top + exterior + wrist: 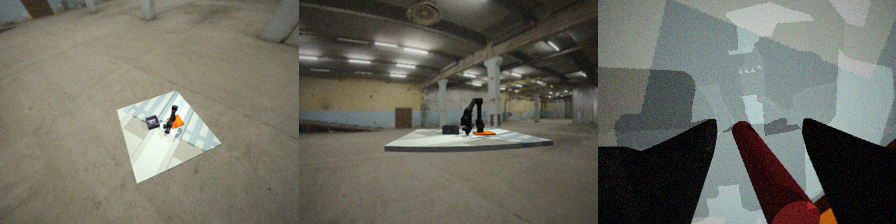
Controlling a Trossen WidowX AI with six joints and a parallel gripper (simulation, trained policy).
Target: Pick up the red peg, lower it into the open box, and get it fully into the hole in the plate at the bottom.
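My gripper tip is 220 mm to the left of the plate, 130 mm short of it and 30 mm below it. Round my gripper tip: red peg 30 mm above, 10 mm to the left; then dark box 220 mm to the right, 130 mm ahead, 20 mm above.
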